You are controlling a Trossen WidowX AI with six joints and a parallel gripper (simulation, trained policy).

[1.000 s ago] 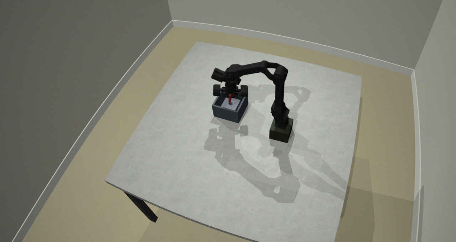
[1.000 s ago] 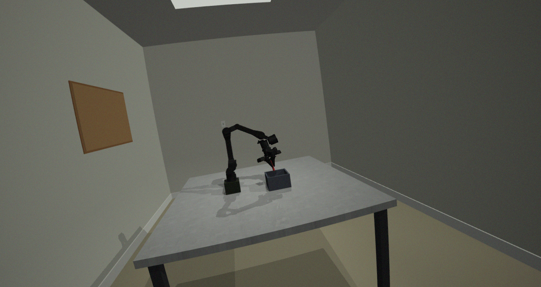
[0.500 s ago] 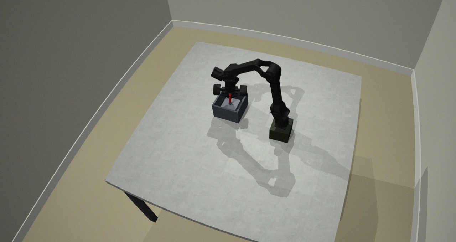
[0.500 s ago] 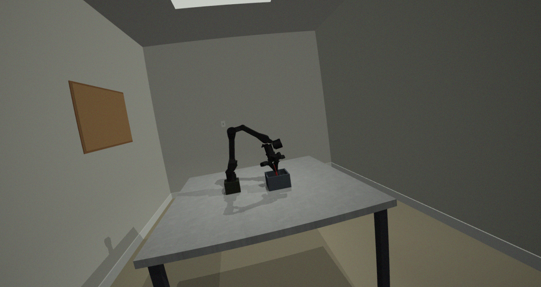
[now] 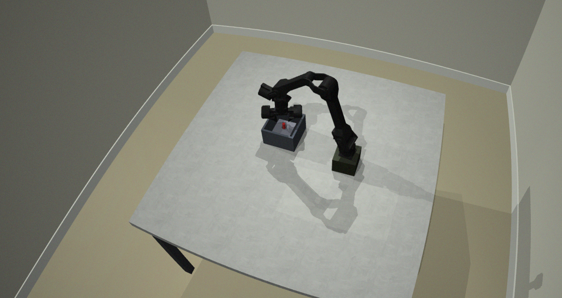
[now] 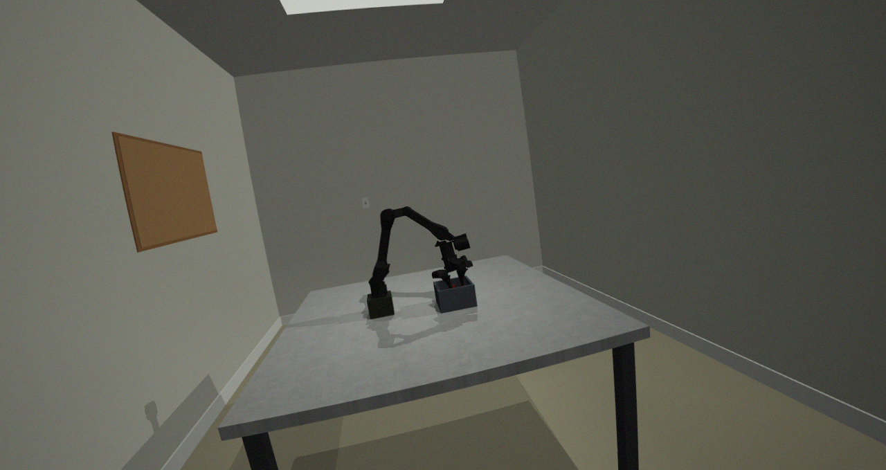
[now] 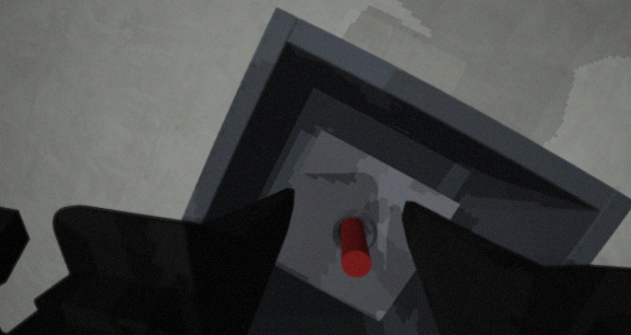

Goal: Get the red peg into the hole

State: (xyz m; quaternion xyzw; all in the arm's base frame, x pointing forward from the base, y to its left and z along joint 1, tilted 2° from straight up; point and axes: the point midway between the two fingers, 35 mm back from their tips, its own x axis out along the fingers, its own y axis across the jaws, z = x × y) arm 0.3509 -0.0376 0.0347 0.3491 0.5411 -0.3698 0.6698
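My gripper tip is 2 cm past the red peg, 2 cm to the right of it and 3 cm above it. Also, from my gripper tip: dark grey box: 2 cm behind, 2 cm to the left, 5 cm below; then light plate: 2 cm behind, 2 cm to the left, 3 cm below.
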